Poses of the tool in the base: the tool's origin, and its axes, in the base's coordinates. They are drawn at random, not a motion.
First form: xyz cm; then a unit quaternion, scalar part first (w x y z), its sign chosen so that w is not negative.
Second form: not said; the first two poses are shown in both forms.
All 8 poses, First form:
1: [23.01, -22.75, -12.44, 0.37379, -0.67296, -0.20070, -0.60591]
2: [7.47, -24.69, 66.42, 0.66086, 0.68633, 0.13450, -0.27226]
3: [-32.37, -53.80, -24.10, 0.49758, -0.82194, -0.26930, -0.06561]
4: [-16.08, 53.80, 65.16, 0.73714, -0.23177, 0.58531, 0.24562]
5: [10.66, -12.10, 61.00, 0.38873, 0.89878, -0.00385, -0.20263]
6: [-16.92, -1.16, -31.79, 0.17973, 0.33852, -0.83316, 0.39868]
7: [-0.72, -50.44, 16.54, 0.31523, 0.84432, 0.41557, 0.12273]
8: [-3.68, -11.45, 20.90, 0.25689, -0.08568, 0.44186, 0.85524]
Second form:
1: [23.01, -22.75, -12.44, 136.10, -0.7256, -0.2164, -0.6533]
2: [7.47, -24.69, 66.42, 97.27, 0.9145, 0.1792, -0.3628]
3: [-32.37, -53.80, -24.10, 120.32, -0.9476, -0.3105, -0.0756]
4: [-16.08, 53.80, 65.16, 85.02, -0.3430, 0.8662, 0.3635]
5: [10.66, -12.10, 61.00, 134.25, 0.9755, -0.0042, -0.2199]
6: [-16.92, -1.16, -31.79, 159.29, 0.3441, -0.8470, 0.4053]
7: [-0.72, -50.44, 16.54, 143.25, 0.8897, 0.4379, 0.1293]
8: [-3.68, -11.45, 20.90, 150.23, -0.0887, 0.4572, 0.8849]
